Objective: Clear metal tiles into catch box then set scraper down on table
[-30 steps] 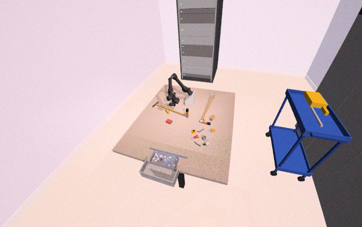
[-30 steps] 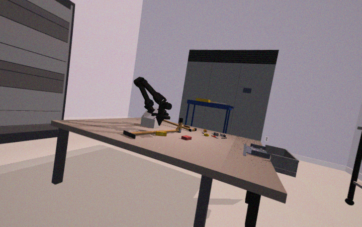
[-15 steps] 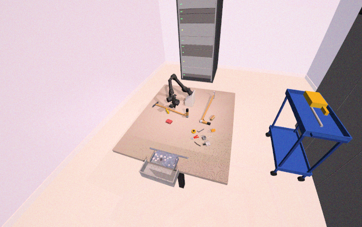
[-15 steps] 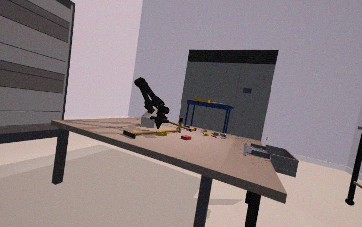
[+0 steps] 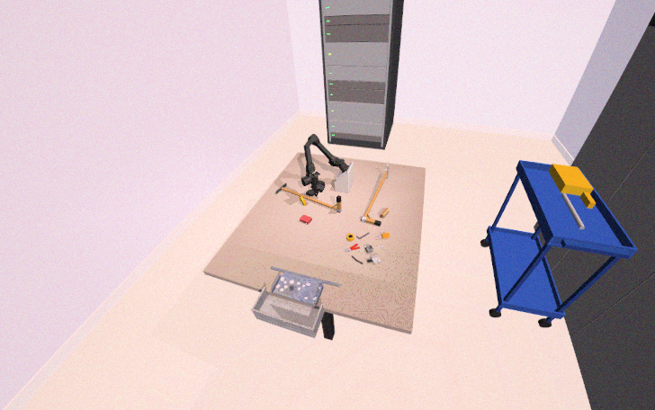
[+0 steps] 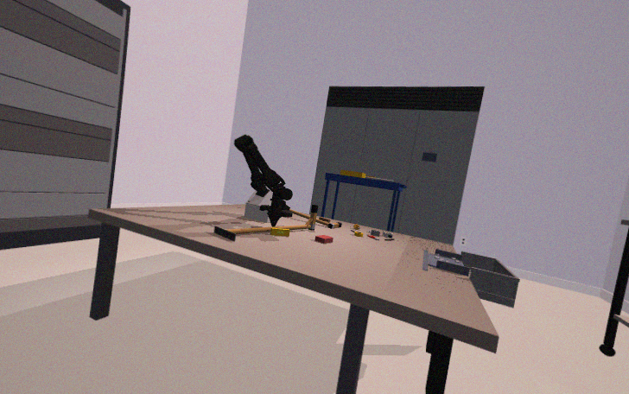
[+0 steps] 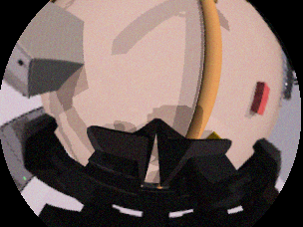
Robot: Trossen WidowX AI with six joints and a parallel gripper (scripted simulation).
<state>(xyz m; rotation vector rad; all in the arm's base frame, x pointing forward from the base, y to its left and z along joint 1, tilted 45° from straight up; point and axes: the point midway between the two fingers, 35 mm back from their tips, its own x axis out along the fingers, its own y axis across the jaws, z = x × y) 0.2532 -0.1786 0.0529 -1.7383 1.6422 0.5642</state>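
The long scraper is 5 cm ahead of my gripper tip, 4 cm to the right of it and 5 cm above it. Round my gripper tip: long orange tool (16 cm behind, 50 cm to the left, 3 cm above); yellow block (10 cm ahead, 7 cm to the right, 1 cm above); red block (27 cm ahead, 5 cm to the left).
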